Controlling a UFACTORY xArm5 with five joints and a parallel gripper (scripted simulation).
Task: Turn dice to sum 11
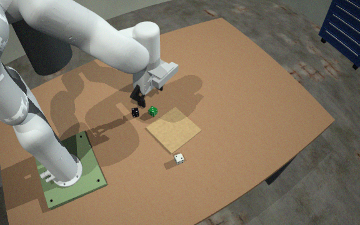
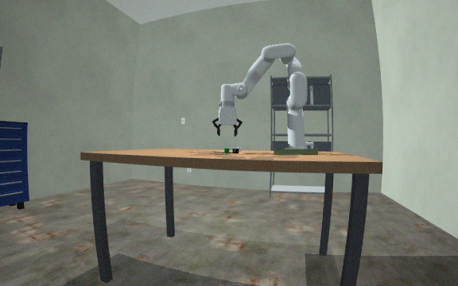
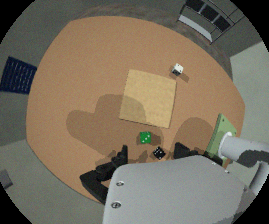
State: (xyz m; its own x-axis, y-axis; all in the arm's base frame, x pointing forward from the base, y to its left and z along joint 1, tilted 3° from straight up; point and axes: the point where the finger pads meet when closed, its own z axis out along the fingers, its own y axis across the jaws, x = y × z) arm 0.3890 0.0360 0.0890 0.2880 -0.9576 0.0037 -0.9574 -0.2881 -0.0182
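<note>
The green die lies 9 cm below my hand. From my hand the other things lie so: tan mat (2 cm ahead, 10 cm to the right, 10 cm below); then white die (4 cm behind, 21 cm to the right, 9 cm below); then black die (5 cm behind, 4 cm to the left, 9 cm below).
</note>
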